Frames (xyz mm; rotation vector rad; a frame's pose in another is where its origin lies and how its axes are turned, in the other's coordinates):
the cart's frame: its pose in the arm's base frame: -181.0 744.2 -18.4 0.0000 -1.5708 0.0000
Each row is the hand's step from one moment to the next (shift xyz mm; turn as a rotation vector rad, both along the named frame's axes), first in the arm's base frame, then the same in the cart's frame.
Working: the arm's base frame: its pose in the cart's frame: 18.4 -744.2 -181.0 0.0000 1.5708 0.0000

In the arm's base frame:
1: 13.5 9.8 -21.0 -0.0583 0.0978 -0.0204
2: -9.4 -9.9 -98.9 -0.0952 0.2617 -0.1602
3: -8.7 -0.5 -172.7 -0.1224 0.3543 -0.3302
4: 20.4 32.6 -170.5 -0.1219 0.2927 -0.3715
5: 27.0 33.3 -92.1 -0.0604 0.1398 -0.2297
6: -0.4 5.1 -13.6 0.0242 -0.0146 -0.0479
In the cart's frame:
1: -21.0 9.8 -13.5 -0.0204 0.0978 0.0583
2: -98.9 -9.9 9.4 -0.1602 0.2617 0.0952
3: -172.7 -0.5 8.7 -0.3302 0.3543 0.1224
4: -170.5 32.6 -20.4 -0.3715 0.2927 0.1219
5: -92.1 33.3 -27.0 -0.2297 0.1398 0.0604
6: -13.6 5.1 0.4 -0.0479 -0.0146 -0.0242

